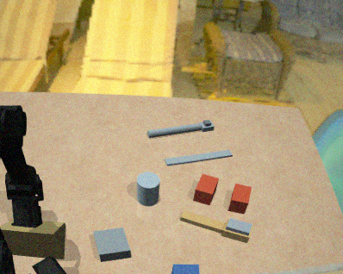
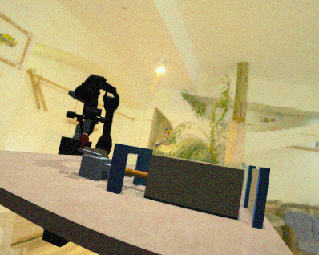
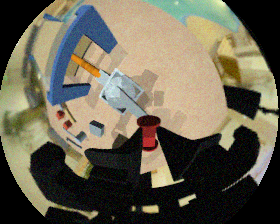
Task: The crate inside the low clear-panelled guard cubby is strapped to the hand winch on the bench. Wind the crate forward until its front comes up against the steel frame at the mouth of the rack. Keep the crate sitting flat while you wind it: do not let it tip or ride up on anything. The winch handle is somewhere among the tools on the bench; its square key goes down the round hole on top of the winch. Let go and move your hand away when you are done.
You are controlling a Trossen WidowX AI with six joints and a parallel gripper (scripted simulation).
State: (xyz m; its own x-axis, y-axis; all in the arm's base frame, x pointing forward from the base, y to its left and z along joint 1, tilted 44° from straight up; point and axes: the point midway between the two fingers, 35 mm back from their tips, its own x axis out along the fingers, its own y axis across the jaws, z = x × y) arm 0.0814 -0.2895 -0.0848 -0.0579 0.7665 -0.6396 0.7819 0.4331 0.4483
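The red spool-shaped piece lies 10 mm behind my gripper tip, 10 mm to the left of it and 20 mm below it. Round my gripper tip: winch handle: 20 mm ahead, 10 mm to the left, 50 mm below; then grey winch: 70 mm ahead, 10 mm to the right, 130 mm below; then blue frame: 240 mm ahead, 10 mm to the right, 60 mm below.
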